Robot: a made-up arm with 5 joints.
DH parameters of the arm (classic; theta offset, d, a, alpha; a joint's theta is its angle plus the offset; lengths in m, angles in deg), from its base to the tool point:
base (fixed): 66.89 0 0.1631 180
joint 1: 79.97 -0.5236 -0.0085 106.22
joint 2: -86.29 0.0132 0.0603 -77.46
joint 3: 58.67 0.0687 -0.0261 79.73
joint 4: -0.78 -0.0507 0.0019 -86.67
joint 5: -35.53 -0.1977 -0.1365 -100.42
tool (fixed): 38.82 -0.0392 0 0
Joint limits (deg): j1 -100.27..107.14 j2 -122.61..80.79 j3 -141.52..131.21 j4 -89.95..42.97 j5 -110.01..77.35
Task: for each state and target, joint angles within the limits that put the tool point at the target. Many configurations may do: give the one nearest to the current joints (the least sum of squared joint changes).
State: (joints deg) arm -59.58 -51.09 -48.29 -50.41 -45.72
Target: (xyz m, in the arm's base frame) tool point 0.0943 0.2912 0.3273
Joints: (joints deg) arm -69.58 -10.29 -27.90 -84.20 -29.27
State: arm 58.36 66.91 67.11 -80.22 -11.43
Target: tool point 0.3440 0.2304 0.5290
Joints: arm 71.53 59.78 37.07 -75.32 -18.55
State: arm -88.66 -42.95 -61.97 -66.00 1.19
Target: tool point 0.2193 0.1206 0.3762
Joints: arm -67.76 -30.72 -76.80 -39.29 -13.50
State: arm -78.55 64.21 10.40 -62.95 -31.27
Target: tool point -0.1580 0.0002 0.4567
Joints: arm -100.27 75.39 12.75 -85.99 -24.03
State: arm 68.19 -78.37 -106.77 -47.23 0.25
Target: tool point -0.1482 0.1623 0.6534
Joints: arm 93.34 -109.48 -94.65 -67.93 20.31
